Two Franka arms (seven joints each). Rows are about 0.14 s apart.
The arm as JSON. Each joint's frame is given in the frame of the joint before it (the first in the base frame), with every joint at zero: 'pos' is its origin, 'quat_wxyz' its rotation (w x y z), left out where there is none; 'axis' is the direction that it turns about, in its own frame. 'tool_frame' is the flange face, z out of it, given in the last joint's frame.
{
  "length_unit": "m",
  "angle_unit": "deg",
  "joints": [
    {
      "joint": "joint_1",
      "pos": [
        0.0,
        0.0,
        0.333
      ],
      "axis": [
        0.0,
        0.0,
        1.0
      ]
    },
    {
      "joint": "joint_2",
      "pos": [
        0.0,
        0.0,
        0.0
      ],
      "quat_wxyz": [
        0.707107,
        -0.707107,
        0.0,
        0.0
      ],
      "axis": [
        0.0,
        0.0,
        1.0
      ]
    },
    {
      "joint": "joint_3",
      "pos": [
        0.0,
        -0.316,
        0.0
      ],
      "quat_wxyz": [
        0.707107,
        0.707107,
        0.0,
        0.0
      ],
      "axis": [
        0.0,
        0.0,
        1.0
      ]
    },
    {
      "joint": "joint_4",
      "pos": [
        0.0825,
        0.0,
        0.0
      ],
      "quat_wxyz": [
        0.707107,
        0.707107,
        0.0,
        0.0
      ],
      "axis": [
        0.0,
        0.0,
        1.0
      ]
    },
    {
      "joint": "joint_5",
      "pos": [
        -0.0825,
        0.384,
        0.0
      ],
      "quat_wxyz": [
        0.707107,
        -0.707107,
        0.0,
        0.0
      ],
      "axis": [
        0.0,
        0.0,
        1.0
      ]
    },
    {
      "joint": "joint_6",
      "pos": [
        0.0,
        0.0,
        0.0
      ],
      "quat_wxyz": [
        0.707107,
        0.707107,
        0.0,
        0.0
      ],
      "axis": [
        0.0,
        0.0,
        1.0
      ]
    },
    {
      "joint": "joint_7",
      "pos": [
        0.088,
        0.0,
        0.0
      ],
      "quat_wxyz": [
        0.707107,
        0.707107,
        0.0,
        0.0
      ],
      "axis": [
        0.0,
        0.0,
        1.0
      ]
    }
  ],
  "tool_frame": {
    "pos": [
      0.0,
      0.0,
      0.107
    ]
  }
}
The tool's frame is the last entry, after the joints.
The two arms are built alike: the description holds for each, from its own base.
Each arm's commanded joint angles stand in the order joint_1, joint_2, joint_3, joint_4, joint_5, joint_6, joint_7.
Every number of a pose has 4 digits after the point.
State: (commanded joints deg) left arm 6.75 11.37 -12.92 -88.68 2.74 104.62 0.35; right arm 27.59 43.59 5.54 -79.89 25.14 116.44 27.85
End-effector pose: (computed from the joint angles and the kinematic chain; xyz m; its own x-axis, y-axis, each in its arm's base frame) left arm 0.6289 -0.0520 0.5439 0.9895 -0.1172 0.0847 -0.1173 -0.9931 -0.0036; right arm 0.5984 0.4029 0.2529 0.9352 -0.0922 -0.3419 -0.1976 -0.9370 -0.2880
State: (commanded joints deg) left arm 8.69 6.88 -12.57 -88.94 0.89 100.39 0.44; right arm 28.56 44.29 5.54 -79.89 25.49 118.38 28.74
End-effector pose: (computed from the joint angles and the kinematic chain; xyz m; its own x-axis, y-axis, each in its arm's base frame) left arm 0.6049 -0.0322 0.5819 0.9938 -0.0742 0.0826 -0.0753 -0.9971 0.0100; right arm 0.5947 0.4131 0.2464 0.9373 -0.1047 -0.3323 -0.2081 -0.9332 -0.2929
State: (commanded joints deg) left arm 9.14 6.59 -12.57 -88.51 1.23 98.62 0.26; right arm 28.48 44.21 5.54 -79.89 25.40 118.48 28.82
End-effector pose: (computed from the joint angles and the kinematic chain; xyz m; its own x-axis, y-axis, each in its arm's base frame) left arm 0.6012 -0.0269 0.5856 0.9959 -0.0644 0.0642 -0.0648 -0.9979 0.0033; right arm 0.5957 0.4122 0.2475 0.9381 -0.1071 -0.3295 -0.2095 -0.9328 -0.2932
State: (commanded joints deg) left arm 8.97 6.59 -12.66 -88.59 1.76 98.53 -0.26; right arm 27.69 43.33 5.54 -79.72 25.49 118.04 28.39
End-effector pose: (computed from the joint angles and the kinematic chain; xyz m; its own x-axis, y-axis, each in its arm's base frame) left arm 0.6009 -0.0287 0.5848 0.9962 -0.0613 0.0613 -0.0611 -0.9981 -0.0052; right arm 0.6021 0.4049 0.2594 0.9412 -0.1085 -0.3199 -0.2107 -0.9288 -0.3048
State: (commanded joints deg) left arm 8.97 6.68 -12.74 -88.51 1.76 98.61 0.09; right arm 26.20 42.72 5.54 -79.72 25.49 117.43 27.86
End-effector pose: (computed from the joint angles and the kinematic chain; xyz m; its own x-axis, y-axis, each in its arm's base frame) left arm 0.6015 -0.0294 0.5847 0.9957 -0.0687 0.0625 -0.0685 -0.9976 -0.0050; right arm 0.6118 0.3894 0.2664 0.9408 -0.1195 -0.3171 -0.2219 -0.9246 -0.3098
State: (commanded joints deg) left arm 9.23 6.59 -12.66 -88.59 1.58 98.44 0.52; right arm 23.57 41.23 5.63 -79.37 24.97 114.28 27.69
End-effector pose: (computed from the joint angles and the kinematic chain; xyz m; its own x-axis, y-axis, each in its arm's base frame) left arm 0.6008 -0.0262 0.5847 0.9958 -0.0699 0.0596 -0.0699 -0.9976 -0.0029; right arm 0.6246 0.3624 0.2842 0.9342 -0.1344 -0.3303 -0.2398 -0.9224 -0.3029
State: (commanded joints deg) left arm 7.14 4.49 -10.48 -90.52 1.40 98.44 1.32; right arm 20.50 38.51 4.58 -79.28 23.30 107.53 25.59
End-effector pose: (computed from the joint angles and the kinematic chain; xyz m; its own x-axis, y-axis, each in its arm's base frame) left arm 0.5900 -0.0282 0.5894 0.9947 -0.0833 0.0609 -0.0827 -0.9965 -0.0115; right arm 0.6354 0.3181 0.3100 0.9273 -0.1190 -0.3548 -0.2230 -0.9371 -0.2685
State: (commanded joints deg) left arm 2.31 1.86 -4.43 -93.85 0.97 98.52 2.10; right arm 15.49 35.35 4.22 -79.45 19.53 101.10 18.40
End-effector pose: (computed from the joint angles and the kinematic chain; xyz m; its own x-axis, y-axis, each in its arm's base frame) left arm 0.5758 -0.0191 0.5875 0.9959 -0.0759 0.0485 -0.0752 -0.9970 -0.0161; right arm 0.6485 0.2533 0.3388 0.9381 -0.0421 -0.3439 -0.1339 -0.9596 -0.2476
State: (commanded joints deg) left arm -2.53 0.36 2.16 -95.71 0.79 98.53 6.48; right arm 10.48 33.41 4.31 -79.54 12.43 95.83 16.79
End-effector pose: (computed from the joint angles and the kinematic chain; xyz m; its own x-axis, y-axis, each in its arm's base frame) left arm 0.5676 -0.0024 0.5868 0.9918 -0.1213 0.0411 -0.1206 -0.9925 -0.0187; right arm 0.6567 0.1855 0.3533 0.9337 -0.0634 -0.3523 -0.1207 -0.9824 -0.1429
